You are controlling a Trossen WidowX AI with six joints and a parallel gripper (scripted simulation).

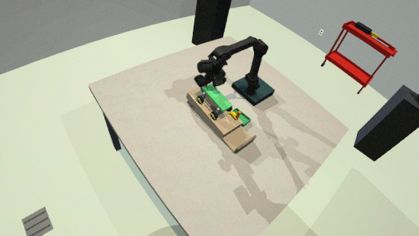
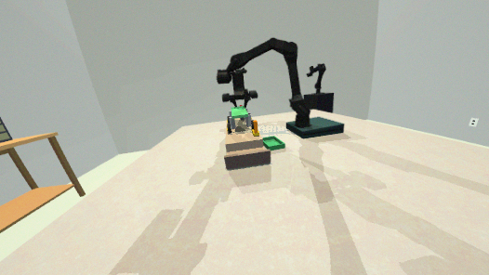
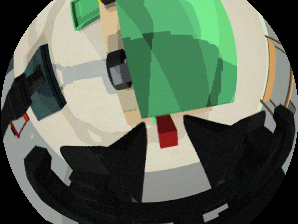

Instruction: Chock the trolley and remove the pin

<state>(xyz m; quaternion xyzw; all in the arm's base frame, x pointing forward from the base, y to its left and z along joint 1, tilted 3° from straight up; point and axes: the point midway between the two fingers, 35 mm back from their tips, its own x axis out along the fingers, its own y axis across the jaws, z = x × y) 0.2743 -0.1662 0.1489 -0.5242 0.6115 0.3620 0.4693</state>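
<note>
Now: the red-headed stop pin 1 cm below my gripper tip. The rest, counted from my gripper tip: yellow chock: 1 cm ahead, 23 cm to the left, 6 cm below; then green tray: 6 cm behind, 25 cm to the left, 15 cm below; then green-topped trolley: 4 cm ahead, 11 cm to the left, 3 cm below.
</note>
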